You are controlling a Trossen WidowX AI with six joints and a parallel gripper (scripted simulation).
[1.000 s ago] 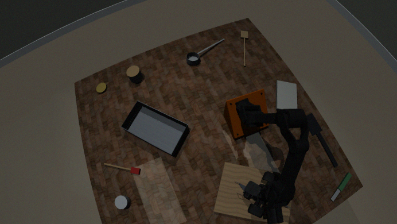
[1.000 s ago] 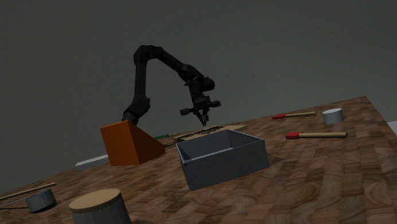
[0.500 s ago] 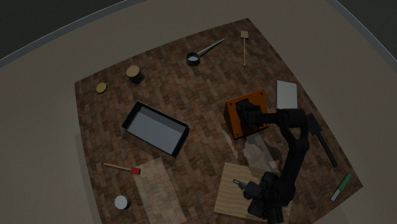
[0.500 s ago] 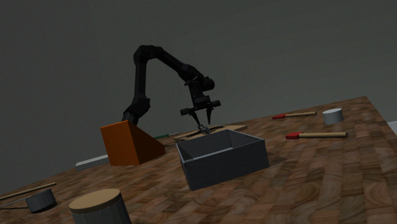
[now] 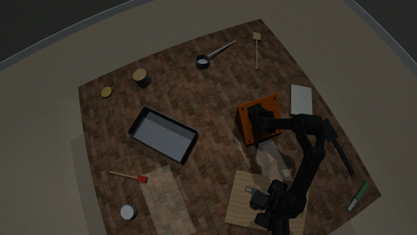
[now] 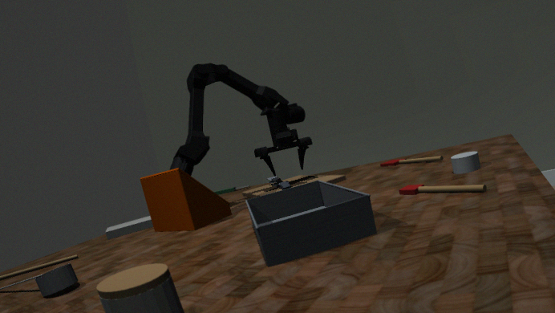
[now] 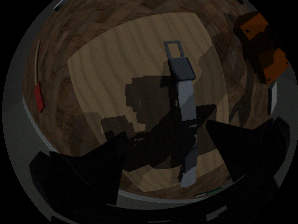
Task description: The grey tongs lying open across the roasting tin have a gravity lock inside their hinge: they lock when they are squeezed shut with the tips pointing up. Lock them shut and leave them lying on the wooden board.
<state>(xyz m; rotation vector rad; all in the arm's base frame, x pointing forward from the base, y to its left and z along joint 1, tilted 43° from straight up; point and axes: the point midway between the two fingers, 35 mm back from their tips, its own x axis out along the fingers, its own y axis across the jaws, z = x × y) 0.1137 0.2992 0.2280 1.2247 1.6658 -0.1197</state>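
The wooden board is 2 cm behind my gripper tip, 1 cm to the left of it and 5 cm below it. Round my gripper tip: white block 42 cm behind, 37 cm to the right, 4 cm below; green-handled knife 44 cm behind, 20 cm to the left, 5 cm below; black spatula 48 cm behind, 9 cm to the right, 5 cm below.
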